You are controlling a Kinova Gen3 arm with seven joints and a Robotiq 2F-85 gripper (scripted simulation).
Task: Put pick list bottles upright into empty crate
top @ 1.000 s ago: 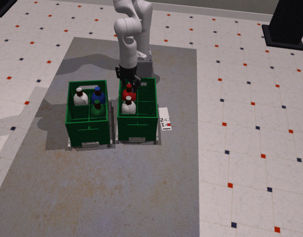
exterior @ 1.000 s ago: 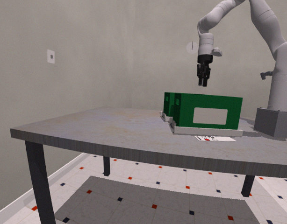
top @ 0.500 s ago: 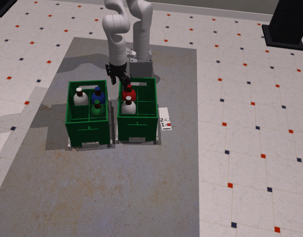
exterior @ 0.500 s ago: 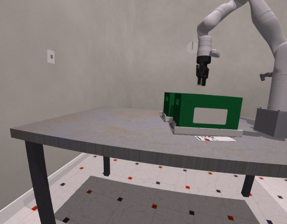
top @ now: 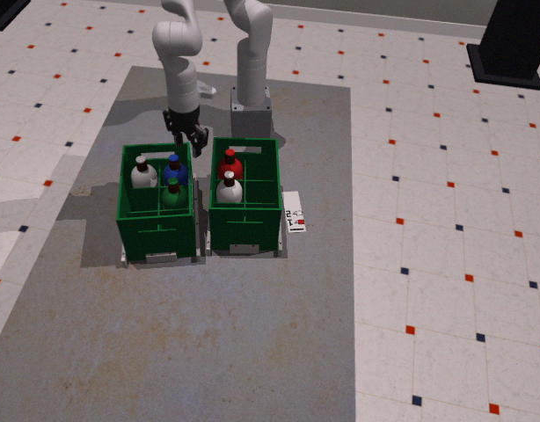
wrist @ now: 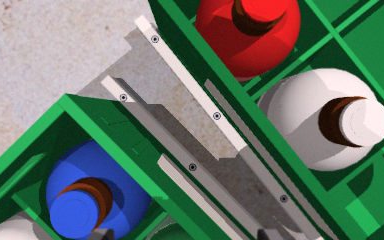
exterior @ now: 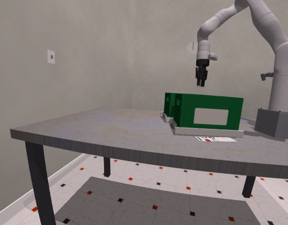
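My hand is 3 cm past the blue bottle, 5 cm to the left of it and 15 cm above it. From my hand the other things lie so: red-label bottle 8 cm behind, 10 cm to the left, 15 cm below; green bottle 6 cm ahead, 3 cm to the right, 15 cm below; pick list 3 cm behind, 30 cm to the left, 24 cm below.
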